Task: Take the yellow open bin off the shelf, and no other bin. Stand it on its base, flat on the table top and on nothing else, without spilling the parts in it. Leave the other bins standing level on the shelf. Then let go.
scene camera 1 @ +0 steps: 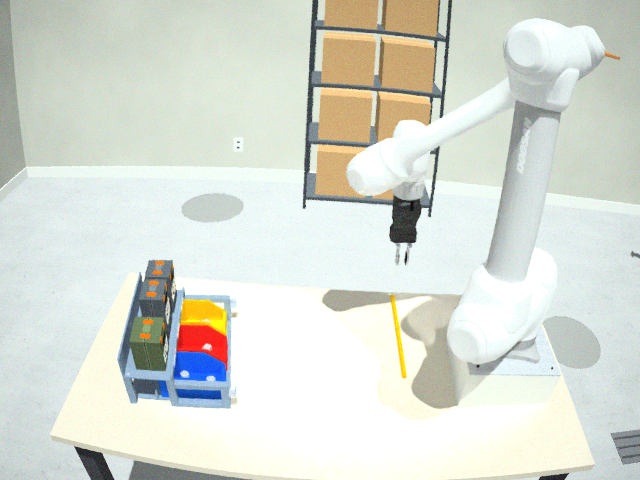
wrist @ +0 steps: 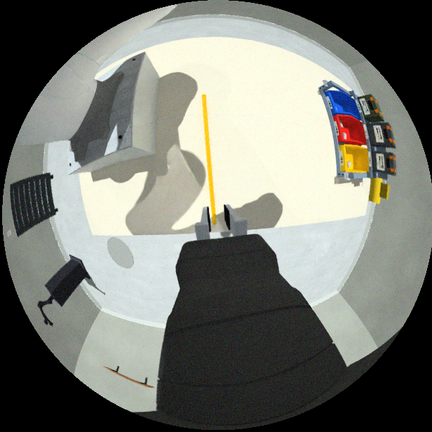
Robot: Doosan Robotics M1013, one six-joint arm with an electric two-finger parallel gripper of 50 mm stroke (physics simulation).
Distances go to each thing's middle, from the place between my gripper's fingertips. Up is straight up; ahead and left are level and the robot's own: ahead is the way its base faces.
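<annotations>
Hand 14 cm above yellow open bin (scene camera 1: 193,311), 23 cm to the right of it, 53 cm short of it. From my hand: blue bin (scene camera 1: 199,365) 14 cm below, 45 cm to the left, 47 cm ahead; red bin (scene camera 1: 192,338) 14 cm below, 34 cm to the left, 50 cm ahead.
</annotations>
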